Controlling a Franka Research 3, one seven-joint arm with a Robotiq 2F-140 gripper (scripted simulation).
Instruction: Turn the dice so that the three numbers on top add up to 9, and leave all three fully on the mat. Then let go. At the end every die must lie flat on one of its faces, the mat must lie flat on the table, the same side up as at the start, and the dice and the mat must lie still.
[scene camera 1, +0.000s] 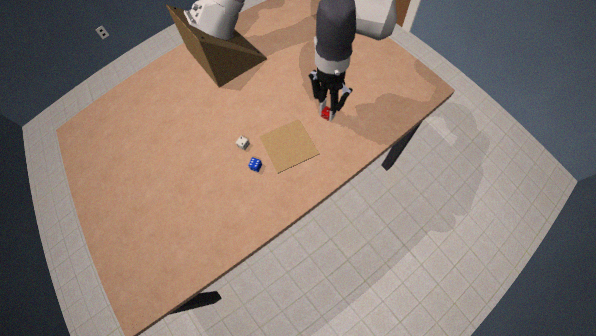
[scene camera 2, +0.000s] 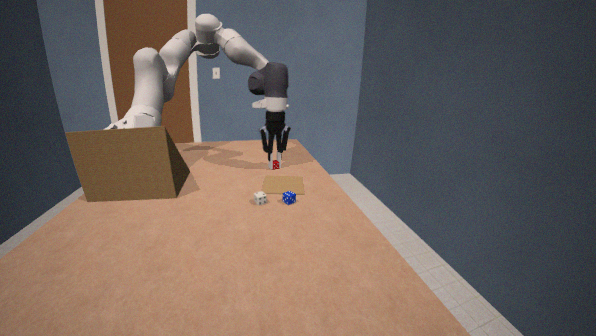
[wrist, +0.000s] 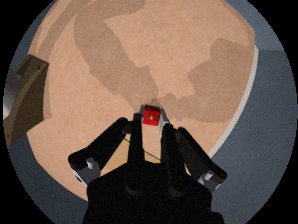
Observation:
I see my gripper (scene camera 2: 274, 167) and a tan mat (scene camera 1: 289, 145).
My gripper also shows in the wrist view (wrist: 151, 113).

